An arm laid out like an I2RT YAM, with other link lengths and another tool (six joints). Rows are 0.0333 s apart.
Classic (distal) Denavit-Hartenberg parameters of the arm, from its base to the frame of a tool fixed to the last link. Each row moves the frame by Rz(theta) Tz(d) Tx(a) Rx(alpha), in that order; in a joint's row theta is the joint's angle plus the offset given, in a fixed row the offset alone. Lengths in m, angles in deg.
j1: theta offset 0; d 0.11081; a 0.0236; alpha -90
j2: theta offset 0; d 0; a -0.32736; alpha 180
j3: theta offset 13.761; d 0; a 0.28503; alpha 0
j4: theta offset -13.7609; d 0.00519; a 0.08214; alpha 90
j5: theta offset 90; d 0.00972; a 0; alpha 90
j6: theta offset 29; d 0.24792; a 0.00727; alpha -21.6
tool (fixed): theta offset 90; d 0.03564; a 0; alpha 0
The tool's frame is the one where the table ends.
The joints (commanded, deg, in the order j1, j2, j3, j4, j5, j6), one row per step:
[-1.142 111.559 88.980 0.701 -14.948 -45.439]
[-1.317 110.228 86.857 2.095 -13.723 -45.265]
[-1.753 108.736 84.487 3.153 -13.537 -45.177]
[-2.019 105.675 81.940 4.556 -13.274 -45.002]
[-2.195 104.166 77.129 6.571 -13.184 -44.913]
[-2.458 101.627 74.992 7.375 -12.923 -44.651]
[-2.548 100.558 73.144 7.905 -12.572 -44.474]
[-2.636 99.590 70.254 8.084 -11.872 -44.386]
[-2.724 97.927 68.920 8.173 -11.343 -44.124]
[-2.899 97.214 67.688 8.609 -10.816 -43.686]
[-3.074 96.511 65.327 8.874 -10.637 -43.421]
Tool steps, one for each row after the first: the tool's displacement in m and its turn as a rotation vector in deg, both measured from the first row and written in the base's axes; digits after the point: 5 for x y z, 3 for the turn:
[-0.00501 -0.00802 0.00174 -0.306 -0.552 -1.376]
[-0.01297 -0.01432 0.00123 -0.299 -0.710 -2.017]
[-0.02415 -0.01858 0.01981 -0.262 -2.586 -2.593]
[-0.03882 -0.02066 -0.00151 -0.199 -1.279 -2.882]
[-0.04929 -0.02468 0.01050 -0.072 -2.427 -3.481]
[-0.05653 -0.02712 0.00633 -0.032 -2.139 -3.960]
[-0.06834 -0.03101 -0.01220 -0.190 -0.376 -4.731]
[-0.07594 -0.03421 -0.00698 -0.145 -0.740 -5.406]
[-0.08064 -0.03851 -0.00962 0.064 -0.572 -6.227]
[-0.09060 -0.04084 -0.02509 0.235 0.871 -6.666]

